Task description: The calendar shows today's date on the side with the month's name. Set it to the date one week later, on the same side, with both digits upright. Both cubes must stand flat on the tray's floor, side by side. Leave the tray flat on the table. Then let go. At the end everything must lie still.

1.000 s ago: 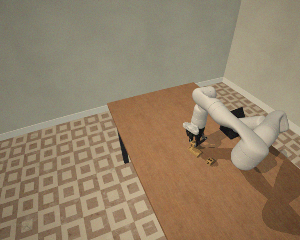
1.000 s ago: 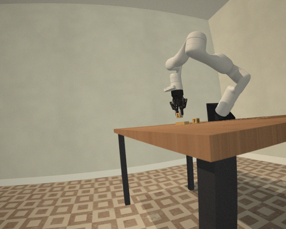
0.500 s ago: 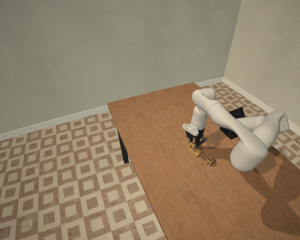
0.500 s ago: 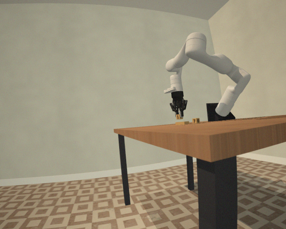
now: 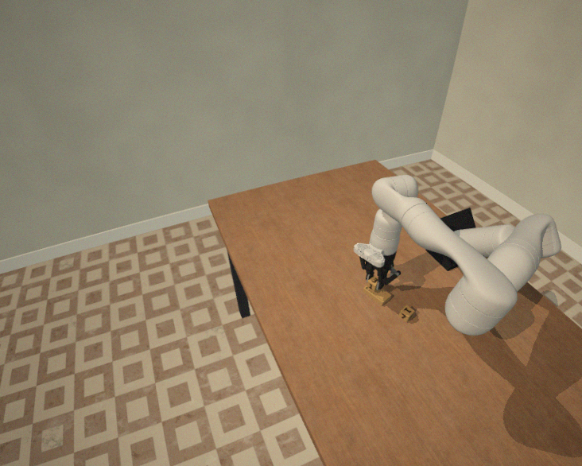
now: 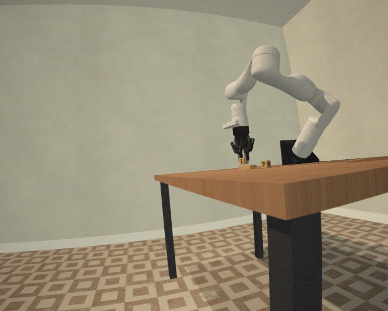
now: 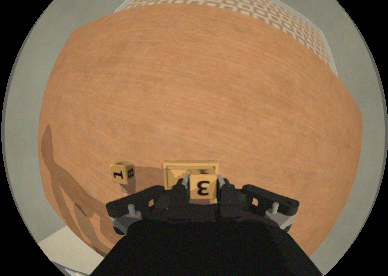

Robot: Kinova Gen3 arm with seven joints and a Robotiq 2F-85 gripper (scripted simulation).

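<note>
Right now the tray is 40 mm below my hand, 20 mm to the left of it and 10 mm behind it.
</note>
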